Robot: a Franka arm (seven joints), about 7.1 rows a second.
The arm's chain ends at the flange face. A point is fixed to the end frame.
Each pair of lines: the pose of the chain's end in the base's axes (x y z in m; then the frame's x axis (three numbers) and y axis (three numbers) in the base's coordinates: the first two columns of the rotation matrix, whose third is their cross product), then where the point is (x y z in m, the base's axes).
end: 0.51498 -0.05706 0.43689 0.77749 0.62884 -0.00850 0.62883 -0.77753 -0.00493
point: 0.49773 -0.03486 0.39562
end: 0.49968 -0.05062 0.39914 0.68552 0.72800 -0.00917 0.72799 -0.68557 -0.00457
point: 0.47959 -0.03098 0.35786
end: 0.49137 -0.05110 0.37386 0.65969 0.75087 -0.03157 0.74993 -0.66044 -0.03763
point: 0.46901 -0.03195 0.33353
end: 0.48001 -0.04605 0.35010 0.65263 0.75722 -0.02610 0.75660 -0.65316 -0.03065
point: 0.45782 -0.02713 0.30957
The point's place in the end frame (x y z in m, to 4 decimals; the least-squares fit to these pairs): 0.0009 -0.0279 0.0414
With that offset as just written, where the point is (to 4 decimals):
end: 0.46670 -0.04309 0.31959 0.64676 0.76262 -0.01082 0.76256 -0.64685 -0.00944
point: 0.4454 -0.0244 0.2784
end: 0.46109 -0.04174 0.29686 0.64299 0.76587 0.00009 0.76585 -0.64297 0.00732
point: 0.4405 -0.0233 0.2553
